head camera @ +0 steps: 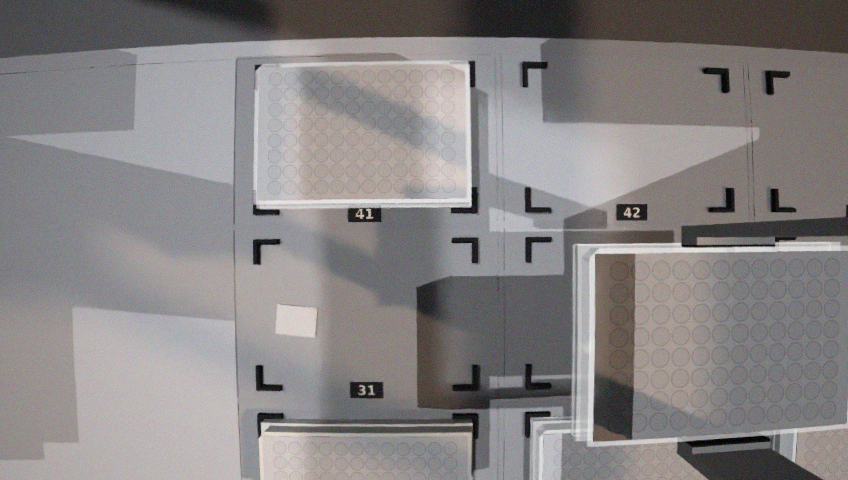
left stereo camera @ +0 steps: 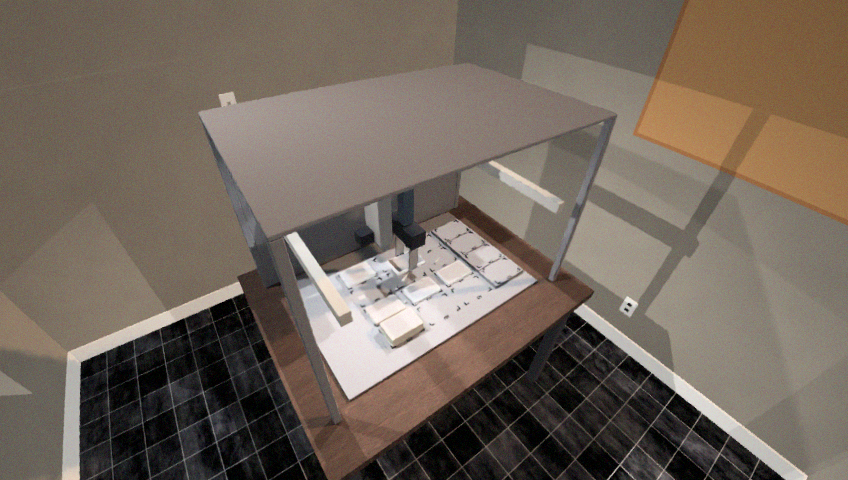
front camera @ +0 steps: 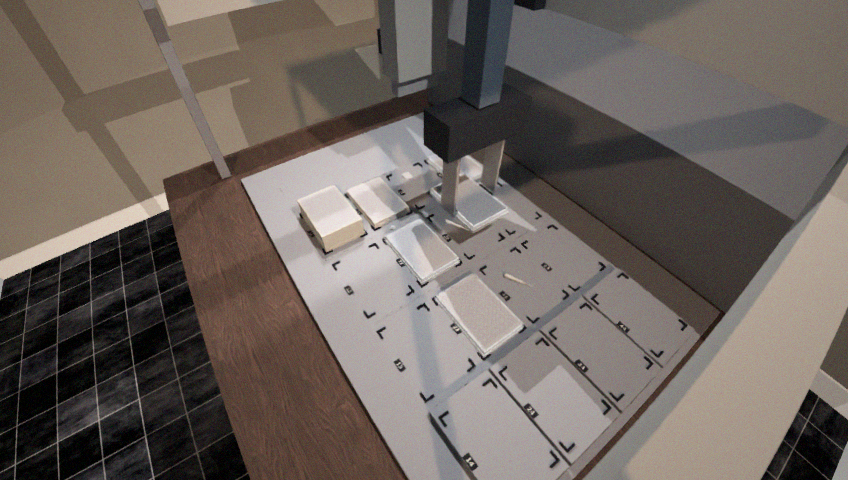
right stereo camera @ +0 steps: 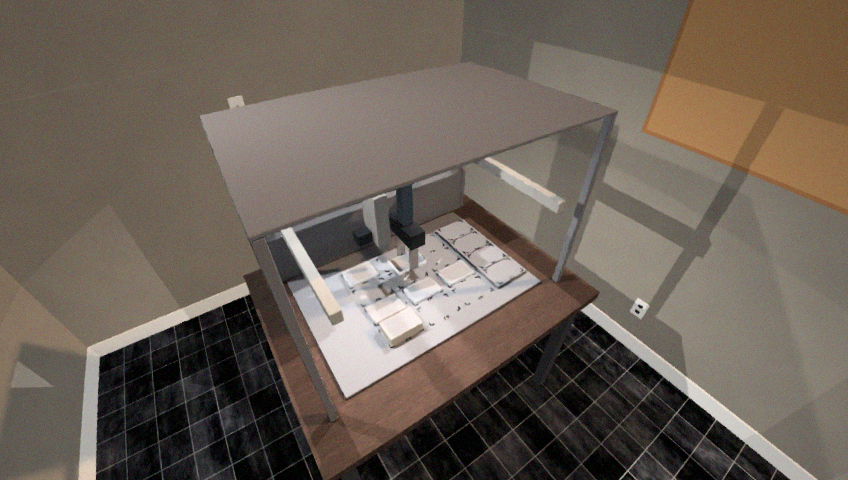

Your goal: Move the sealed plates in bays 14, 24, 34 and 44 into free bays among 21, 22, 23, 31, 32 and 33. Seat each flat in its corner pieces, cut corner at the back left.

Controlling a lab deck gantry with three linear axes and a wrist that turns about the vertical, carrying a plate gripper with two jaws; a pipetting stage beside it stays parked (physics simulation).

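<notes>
Bay 24 (front camera: 570, 410). Bay 34 (front camera: 615, 364). Bay 44 (front camera: 653, 326). Small flat piece (head camera: 290, 320). Gripper (head camera: 718, 340), (front camera: 468, 200), (left stereo camera: 406, 261), (right stereo camera: 407, 261).
</notes>
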